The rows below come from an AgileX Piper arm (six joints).
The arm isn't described. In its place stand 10 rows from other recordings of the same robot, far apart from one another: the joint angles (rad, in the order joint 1, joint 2, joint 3, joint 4, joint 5, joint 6), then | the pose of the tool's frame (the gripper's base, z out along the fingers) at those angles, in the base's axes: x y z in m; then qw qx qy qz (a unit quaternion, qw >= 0).
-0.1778 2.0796 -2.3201 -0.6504 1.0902 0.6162 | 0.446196, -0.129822, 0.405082, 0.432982, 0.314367, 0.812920, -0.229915
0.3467 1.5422 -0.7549 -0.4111 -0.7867 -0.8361 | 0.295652, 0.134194, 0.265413, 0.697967, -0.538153, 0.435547, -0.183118
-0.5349 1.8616 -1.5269 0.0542 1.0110 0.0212 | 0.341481, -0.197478, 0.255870, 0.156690, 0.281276, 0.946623, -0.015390
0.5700 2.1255 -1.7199 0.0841 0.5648 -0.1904 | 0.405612, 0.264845, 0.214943, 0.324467, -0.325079, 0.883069, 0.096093
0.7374 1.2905 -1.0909 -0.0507 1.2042 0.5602 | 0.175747, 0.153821, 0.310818, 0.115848, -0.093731, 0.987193, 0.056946
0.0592 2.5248 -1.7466 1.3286 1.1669 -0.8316 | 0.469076, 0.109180, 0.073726, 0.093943, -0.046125, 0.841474, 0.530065
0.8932 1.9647 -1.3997 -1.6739 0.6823 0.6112 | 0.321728, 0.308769, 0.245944, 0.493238, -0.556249, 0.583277, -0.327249
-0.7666 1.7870 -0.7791 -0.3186 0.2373 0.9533 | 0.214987, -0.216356, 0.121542, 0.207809, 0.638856, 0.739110, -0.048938
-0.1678 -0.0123 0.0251 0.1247 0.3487 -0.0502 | 0.053046, -0.005063, 0.174294, 0.604735, 0.080521, 0.792230, -0.013537
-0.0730 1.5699 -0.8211 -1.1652 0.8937 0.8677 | 0.272014, -0.085237, 0.211618, 0.172940, 0.074113, 0.899050, -0.395358
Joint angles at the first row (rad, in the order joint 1, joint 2, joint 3, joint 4, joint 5, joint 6):
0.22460 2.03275 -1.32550 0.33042 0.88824 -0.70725
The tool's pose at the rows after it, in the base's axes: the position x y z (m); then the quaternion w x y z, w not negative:
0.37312, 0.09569, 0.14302, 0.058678, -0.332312, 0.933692, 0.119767
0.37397, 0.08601, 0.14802, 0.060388, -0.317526, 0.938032, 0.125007
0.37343, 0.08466, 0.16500, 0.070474, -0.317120, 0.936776, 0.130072
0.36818, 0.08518, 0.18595, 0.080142, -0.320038, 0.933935, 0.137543
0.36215, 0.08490, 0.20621, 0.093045, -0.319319, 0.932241, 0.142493
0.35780, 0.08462, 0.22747, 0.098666, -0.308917, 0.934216, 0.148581
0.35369, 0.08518, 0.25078, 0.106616, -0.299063, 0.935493, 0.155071
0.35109, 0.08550, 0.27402, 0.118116, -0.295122, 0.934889, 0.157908
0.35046, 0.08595, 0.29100, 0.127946, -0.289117, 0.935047, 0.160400
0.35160, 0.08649, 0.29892, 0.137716, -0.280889, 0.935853, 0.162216
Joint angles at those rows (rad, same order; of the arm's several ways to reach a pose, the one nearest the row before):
0.19144 2.03275 -1.32552 0.32891 0.89566 -0.69206
0.16348 2.02018 -1.32549 0.34022 0.91129 -0.69204
0.15704 1.98524 -1.34089 0.34882 0.94539 -0.69171
0.15629 1.93407 -1.34692 0.36102 0.98766 -0.69173
0.15473 1.88166 -1.34937 0.37075 1.01882 -0.68438
0.15282 1.84018 -1.37435 0.37380 1.07128 -0.64661
0.15281 1.80136 -1.41144 0.37821 1.12729 -0.60568
0.15282 1.77130 -1.46072 0.37816 1.17937 -0.57481
0.15281 1.75657 -1.50607 0.37947 1.21543 -0.54581
0.15283 1.75239 -1.52963 0.38325 1.22010 -0.52423

